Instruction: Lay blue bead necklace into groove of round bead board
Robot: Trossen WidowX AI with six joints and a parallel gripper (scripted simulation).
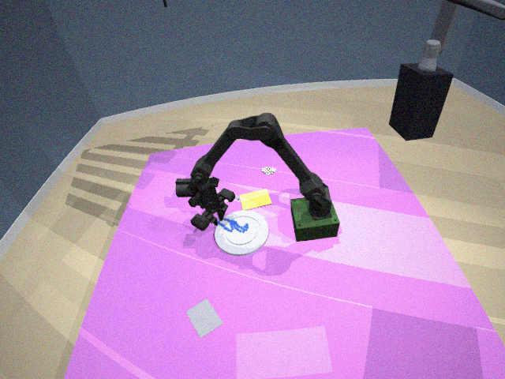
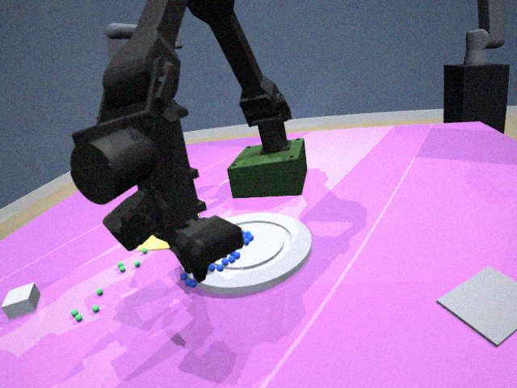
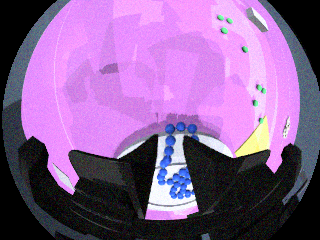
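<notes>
The round white bead board is 80 mm behind my gripper tip, 50 mm to the left of it and 10 mm below it. Also, from my gripper tip: yellow sheet: 150 mm behind, 110 mm to the right, 10 mm below; grey tile: 60 mm ahead, 360 mm to the left, 10 mm below; cube: 60 mm ahead, 280 mm to the right.
</notes>
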